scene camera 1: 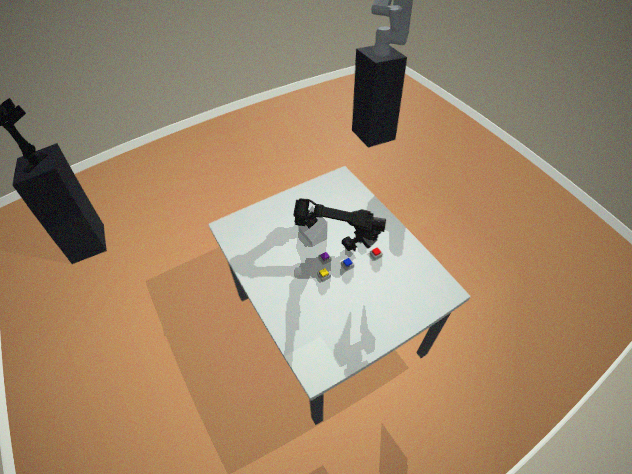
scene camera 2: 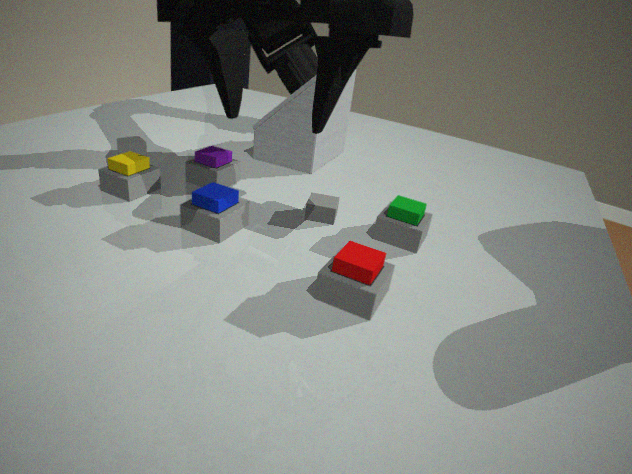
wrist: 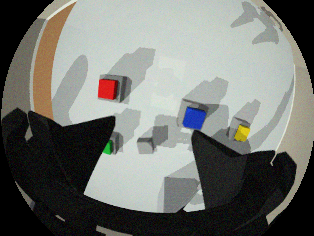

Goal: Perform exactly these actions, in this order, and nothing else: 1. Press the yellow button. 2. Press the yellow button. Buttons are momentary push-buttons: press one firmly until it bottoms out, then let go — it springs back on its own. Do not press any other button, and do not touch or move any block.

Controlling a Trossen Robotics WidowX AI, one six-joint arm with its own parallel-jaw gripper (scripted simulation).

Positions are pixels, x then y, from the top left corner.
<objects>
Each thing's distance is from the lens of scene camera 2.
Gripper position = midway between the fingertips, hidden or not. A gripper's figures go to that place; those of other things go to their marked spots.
gripper point(scene camera 2: 273, 124): 34 cm
small grey block point(scene camera 2: 322, 208): 44 cm
blue button point(scene camera 2: 214, 197): 40 cm
red button point(scene camera 2: 356, 261): 32 cm
The marked spots on the red button and the small grey block are 14 cm apart.
</objects>
